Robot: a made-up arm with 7 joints.
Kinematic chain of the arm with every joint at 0, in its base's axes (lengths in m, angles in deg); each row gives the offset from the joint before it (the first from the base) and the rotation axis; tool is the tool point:
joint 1: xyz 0 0.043 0 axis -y
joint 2: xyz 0 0.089 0 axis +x
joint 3: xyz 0 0 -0.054 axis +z
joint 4: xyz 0 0 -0.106 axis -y
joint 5: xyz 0 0 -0.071 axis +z
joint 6: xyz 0 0 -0.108 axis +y
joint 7: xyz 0 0 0 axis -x
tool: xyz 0 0 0
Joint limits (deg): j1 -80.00..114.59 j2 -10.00..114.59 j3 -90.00..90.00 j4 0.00..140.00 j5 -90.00..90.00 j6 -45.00..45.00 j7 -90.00..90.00
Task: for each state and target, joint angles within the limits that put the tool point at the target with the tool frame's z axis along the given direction. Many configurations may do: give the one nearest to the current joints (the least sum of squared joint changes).
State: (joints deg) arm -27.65 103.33 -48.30 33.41 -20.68 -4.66 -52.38
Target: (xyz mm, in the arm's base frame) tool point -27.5 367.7 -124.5 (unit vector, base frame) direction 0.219 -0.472 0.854
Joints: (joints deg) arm -47.64 103.71 -64.94 75.68 -17.06 3.60 -4.13
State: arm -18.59 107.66 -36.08 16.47 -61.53 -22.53 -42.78
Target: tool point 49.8 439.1 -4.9 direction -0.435 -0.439 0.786
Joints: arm -9.20 113.72 -67.52 46.85 -55.33 -11.91 -36.11
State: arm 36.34 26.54 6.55 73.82 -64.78 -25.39 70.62
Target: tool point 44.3 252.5 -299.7 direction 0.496 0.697 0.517
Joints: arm -9.64 20.83 6.19 31.84 -35.49 -25.39 90.00
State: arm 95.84 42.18 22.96 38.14 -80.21 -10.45 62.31
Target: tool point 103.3 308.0 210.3 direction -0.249 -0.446 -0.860
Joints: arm 114.59 33.24 17.86 60.47 -77.96 -5.44 19.73
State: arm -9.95 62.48 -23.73 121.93 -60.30 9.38 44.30
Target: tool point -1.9 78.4 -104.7 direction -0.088 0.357 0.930
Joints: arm -35.77 44.90 -58.85 139.88 -83.20 29.52 60.39
